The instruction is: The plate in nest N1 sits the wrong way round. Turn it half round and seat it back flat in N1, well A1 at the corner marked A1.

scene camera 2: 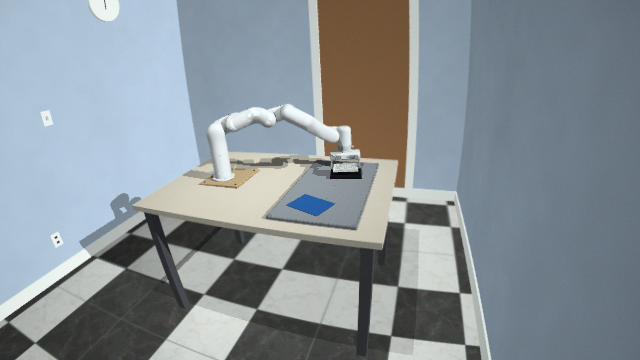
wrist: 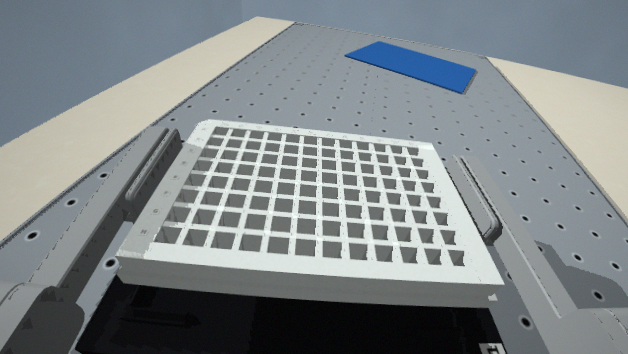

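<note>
The white well plate (scene camera 2: pixel 345 167) (wrist: pixel 305 195) is held level between the two fingers, above the black nest N1 (scene camera 2: pixel 346 175) (wrist: pixel 300 325). In the wrist view its row letters run down the left side, with H near the lower left. Part of the white A1 label (wrist: pixel 492 349) shows at the nest's lower right corner in the wrist view. My gripper (scene camera 2: pixel 345 165) (wrist: pixel 315 190) is shut on the plate, one finger along each short side. Most of the nest is hidden under the plate in the wrist view.
A blue flat square (scene camera 2: pixel 310 205) (wrist: pixel 415 67) lies on the grey perforated board (scene camera 2: pixel 330 190) (wrist: pixel 280 107), towards the end away from the nest. The board lies on the beige table (scene camera 2: pixel 240 200) (wrist: pixel 125 95). The arm's base stands on a wooden plate (scene camera 2: pixel 242 179).
</note>
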